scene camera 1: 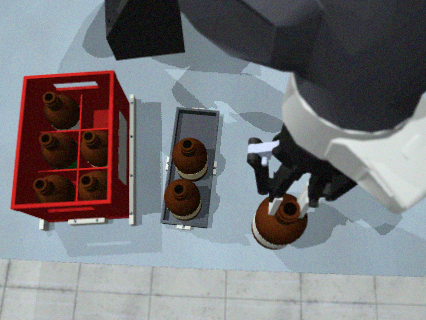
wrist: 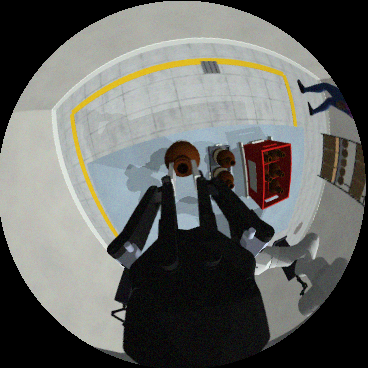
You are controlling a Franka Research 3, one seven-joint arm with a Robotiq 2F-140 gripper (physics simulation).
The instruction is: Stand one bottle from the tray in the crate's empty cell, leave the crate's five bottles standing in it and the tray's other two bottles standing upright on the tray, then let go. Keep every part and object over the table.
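My gripper (scene camera 1: 289, 205) (wrist: 182, 167) is shut on the neck of a brown bottle (scene camera 1: 277, 227) (wrist: 182, 150) with a pale band. It holds the bottle roughly upright over the table, right of the tray in the scene view; its exact height is unclear. The grey tray (scene camera 1: 197, 122) (wrist: 212, 149) bears two brown bottles (scene camera 1: 190, 156) (scene camera 1: 183, 199) (wrist: 226, 157) (wrist: 223, 177), both upright. The red crate (scene camera 1: 116, 200) (wrist: 252, 150) stands at the left in the scene view, with five brown bottles standing in its cells. Its empty cell (scene camera 1: 97, 110) is at the upper right there.
A white rail (scene camera 1: 132, 160) stands along the crate's tray side. Small white blocks sit at the tray's edges. A black box-like object (scene camera 1: 145, 30) is at the top of the scene view. The table's edge runs below the held bottle there, with tiled floor (scene camera 1: 190, 300) beyond.
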